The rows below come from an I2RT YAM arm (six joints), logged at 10 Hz.
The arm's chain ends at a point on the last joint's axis. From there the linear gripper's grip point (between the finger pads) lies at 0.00 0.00 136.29 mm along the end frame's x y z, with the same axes.
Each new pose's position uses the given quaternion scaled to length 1; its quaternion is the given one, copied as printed.
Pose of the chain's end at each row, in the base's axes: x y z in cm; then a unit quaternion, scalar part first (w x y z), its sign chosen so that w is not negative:
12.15, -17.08, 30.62, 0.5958, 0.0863, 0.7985, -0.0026
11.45, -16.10, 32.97, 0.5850, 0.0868, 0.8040, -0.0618
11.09, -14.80, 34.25, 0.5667, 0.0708, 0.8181, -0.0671
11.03, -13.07, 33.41, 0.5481, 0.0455, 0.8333, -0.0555
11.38, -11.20, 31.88, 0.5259, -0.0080, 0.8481, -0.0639
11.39, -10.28, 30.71, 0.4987, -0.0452, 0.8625, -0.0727
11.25, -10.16, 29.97, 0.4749, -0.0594, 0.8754, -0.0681
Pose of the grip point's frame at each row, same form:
25.11, -18.54, 26.67, 0.5958, 0.0863, 0.7985, -0.0026
24.12, -18.84, 28.77, 0.5850, 0.0868, 0.8040, -0.0618
23.60, -17.39, 29.50, 0.5667, 0.0708, 0.8181, -0.0671
23.41, -15.01, 28.05, 0.5481, 0.0455, 0.8333, -0.0555
23.55, -12.56, 25.90, 0.5259, -0.0080, 0.8481, -0.0639
23.20, -11.37, 24.00, 0.4987, -0.0452, 0.8625, -0.0727
22.69, -11.02, 22.61, 0.4749, -0.0594, 0.8754, -0.0681

